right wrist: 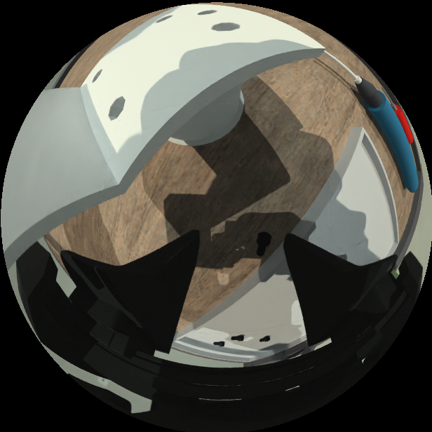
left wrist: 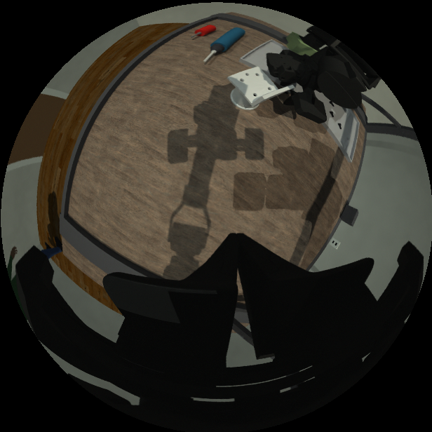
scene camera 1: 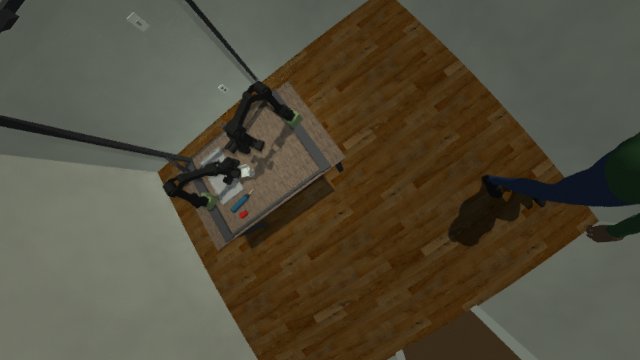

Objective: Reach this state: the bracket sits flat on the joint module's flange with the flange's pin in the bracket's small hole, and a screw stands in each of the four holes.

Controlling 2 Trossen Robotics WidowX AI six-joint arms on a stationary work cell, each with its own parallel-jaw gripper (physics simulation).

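Frame: origin at the left arm's base, x right, y ahead, z up, level; centimetres.
Seen in the pictures: left gripper, fingertip midpoint: point(scene camera 1: 254, 144); left arm's base, origin of the base link: point(scene camera 1: 289, 115); right arm's base, origin of the base link: point(scene camera 1: 204, 201).
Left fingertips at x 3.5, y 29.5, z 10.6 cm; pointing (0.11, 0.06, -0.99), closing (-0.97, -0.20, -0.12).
Offsets run from my left fingertips to a thing's middle.
The white bracket {dx +2.6, dy +21.1, dz -11.3 cm} point(scene camera 1: 247, 171) point(left wrist: 256, 81) point(right wrist: 165, 57) rests on the round joint module point(left wrist: 243, 100) point(right wrist: 212, 122); its visible holes hold no screws. The pin and exact seating are hidden. One dark screw point(right wrist: 263, 243) shows beyond the gap between my right fingertips, beside the tray. Several screws point(right wrist: 237, 338) are in the tray, at the bottom of the right wrist view. My right gripper point(scene camera 1: 232, 176) point(right wrist: 243, 238) is partly open and empty, beside the bracket, above the tray's edge. My left gripper point(scene camera 1: 244, 146) point(left wrist: 235, 239) is shut and empty, high above the table.
The pale tray point(scene camera 1: 232, 193) point(left wrist: 256, 54) point(right wrist: 370, 170) lies under and beside the right arm. A blue screwdriver {dx -5.6, dy +41.1, dz -18.0 cm} point(scene camera 1: 240, 203) point(left wrist: 230, 40) point(right wrist: 395, 142) and a small red-handled tool {dx -13.0, dy +47.3, dz -18.2 cm} point(scene camera 1: 243, 214) point(left wrist: 205, 31) point(right wrist: 403, 123) lie near the table's edge. A person stands at the right of the scene view.
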